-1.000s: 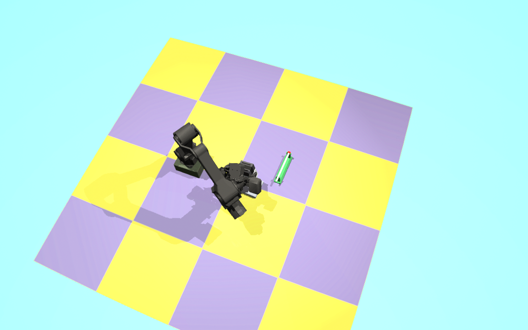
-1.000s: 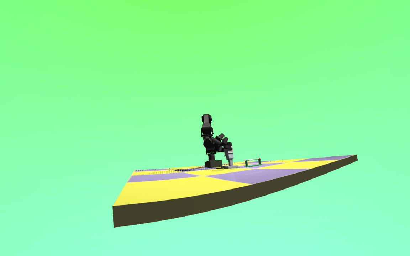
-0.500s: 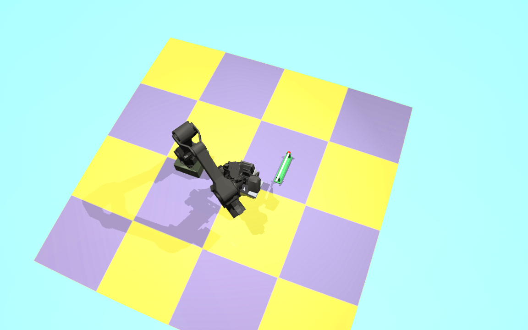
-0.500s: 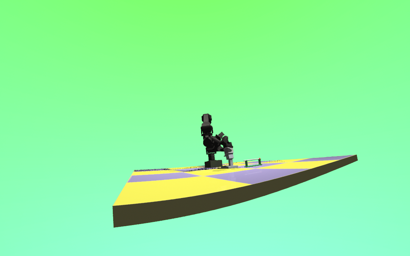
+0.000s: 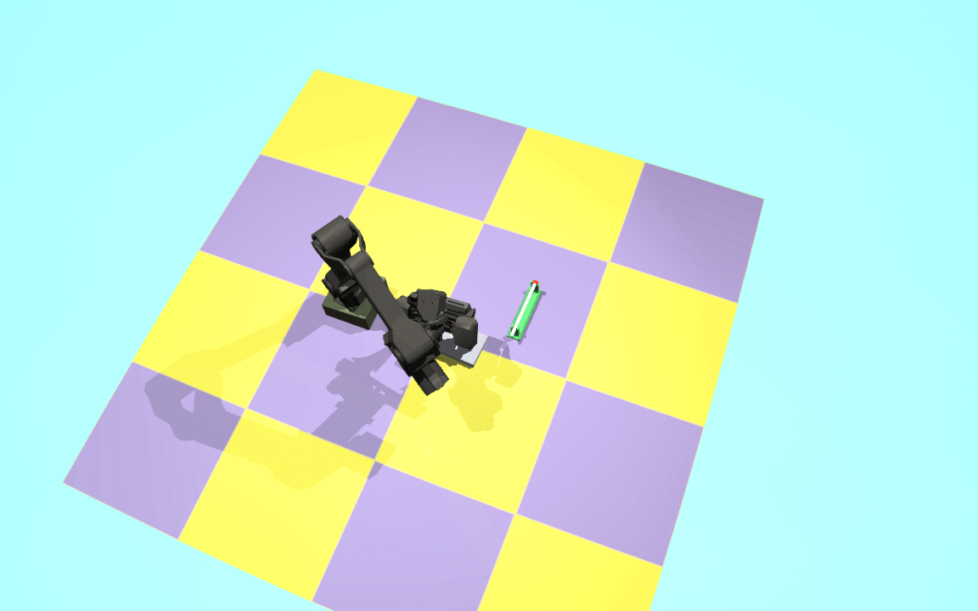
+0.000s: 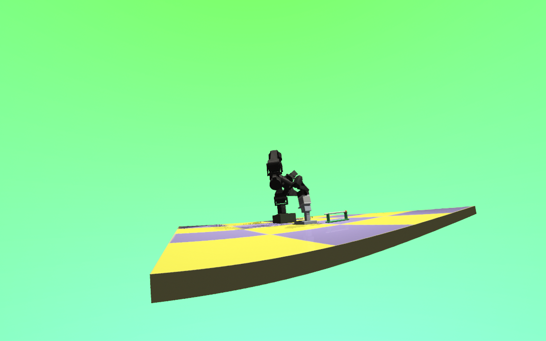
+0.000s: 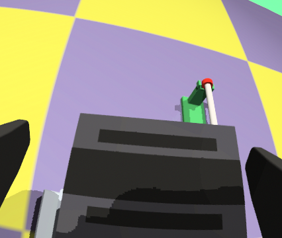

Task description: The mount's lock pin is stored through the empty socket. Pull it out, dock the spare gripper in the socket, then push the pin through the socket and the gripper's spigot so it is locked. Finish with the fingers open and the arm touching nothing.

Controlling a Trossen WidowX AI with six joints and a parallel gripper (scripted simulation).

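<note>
Now: the spare gripper 4 cm below my gripper tip, 2 cm to the right of it and 2 cm ahead of it. The rest, counted from my gripper tip: green cradle (14 cm below, 13 cm to the left, 10 cm ahead); socket (11 cm below, 2 cm ahead, 1 cm to the right).
</note>
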